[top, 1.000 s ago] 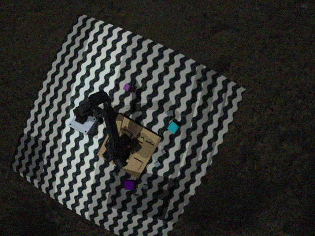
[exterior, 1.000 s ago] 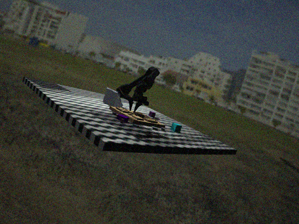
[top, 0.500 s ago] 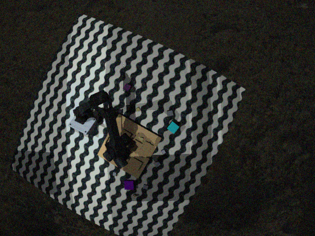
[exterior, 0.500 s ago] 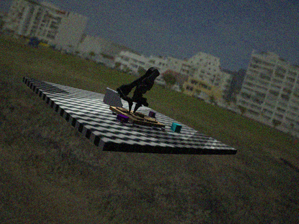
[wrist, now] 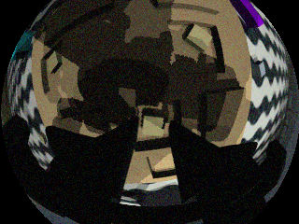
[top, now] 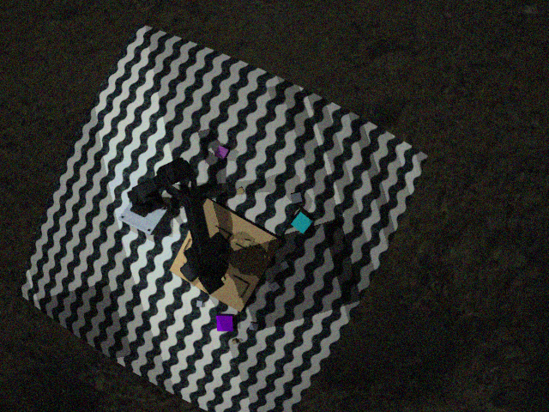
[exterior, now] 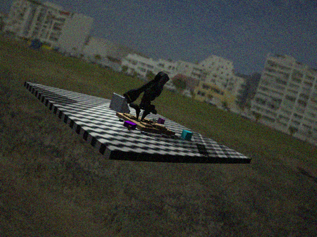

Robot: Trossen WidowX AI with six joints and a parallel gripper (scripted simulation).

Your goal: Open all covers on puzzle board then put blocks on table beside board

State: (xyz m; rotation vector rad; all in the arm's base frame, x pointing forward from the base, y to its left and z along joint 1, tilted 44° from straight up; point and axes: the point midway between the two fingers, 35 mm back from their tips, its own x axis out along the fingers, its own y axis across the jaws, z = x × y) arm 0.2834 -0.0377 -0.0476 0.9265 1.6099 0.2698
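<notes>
My gripper tip is 50 mm short of the tan puzzle board. The rest, counted from my gripper tip: grey bit: 300 mm to the left, 210 mm ahead, 10 mm below; teal block: 250 mm ahead, 220 mm to the left, 10 mm above; purple block: 210 mm to the right, 140 mm ahead.
</notes>
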